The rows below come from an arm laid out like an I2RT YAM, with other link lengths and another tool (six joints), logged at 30 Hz.
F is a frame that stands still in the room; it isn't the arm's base.
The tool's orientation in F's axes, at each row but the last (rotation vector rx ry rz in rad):
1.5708 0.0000 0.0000
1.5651 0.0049 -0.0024
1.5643 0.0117 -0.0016
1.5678 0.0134 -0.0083
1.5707 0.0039 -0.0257
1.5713 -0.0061 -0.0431
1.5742 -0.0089 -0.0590
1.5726 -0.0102 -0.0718
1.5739 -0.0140 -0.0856
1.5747 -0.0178 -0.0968
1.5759 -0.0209 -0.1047
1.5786 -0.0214 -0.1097
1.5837 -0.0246 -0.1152
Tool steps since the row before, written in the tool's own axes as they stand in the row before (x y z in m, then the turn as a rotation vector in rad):
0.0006 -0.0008 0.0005 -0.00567 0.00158 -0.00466
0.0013 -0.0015 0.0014 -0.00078 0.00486 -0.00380
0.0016 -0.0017 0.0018 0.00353 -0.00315 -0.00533
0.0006 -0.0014 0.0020 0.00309 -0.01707 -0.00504
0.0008 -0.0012 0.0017 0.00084 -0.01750 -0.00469
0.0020 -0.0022 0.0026 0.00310 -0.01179 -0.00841
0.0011 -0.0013 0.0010 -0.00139 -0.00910 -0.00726
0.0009 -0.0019 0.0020 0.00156 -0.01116 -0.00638
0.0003 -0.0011 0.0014 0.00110 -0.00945 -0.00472
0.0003 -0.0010 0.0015 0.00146 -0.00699 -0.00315
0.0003 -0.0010 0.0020 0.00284 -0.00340 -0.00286
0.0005 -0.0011 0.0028 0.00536 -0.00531 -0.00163
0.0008 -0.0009 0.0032 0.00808 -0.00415 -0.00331
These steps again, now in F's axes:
0.0006 -0.0005 -0.0008 -0.00567 0.00466 0.00158
0.0013 -0.0014 -0.0015 -0.00076 0.00383 0.00484
0.0016 -0.0018 -0.0017 0.00347 0.00533 -0.00321
0.0006 -0.0020 -0.0014 0.00284 0.00500 -0.01713
0.0008 -0.0017 -0.0012 0.00058 0.00468 -0.01751
0.0019 -0.0027 -0.0022 0.00308 0.00832 -0.01186
0.0010 -0.0010 -0.0013 -0.00136 0.00735 -0.00903
0.0007 -0.0020 -0.0019 0.00145 0.00633 -0.01120
0.0002 -0.0014 -0.0011 0.00097 0.00469 -0.00948
0.0001 -0.0015 -0.0010 0.00133 0.00308 -0.00704
0.0001 -0.0020 -0.0010 0.00288 0.00265 -0.00353
0.0002 -0.0028 -0.0011 0.00517 0.00124 -0.00559
0.0005 -0.0032 -0.0010 0.00809 0.00265 -0.00457

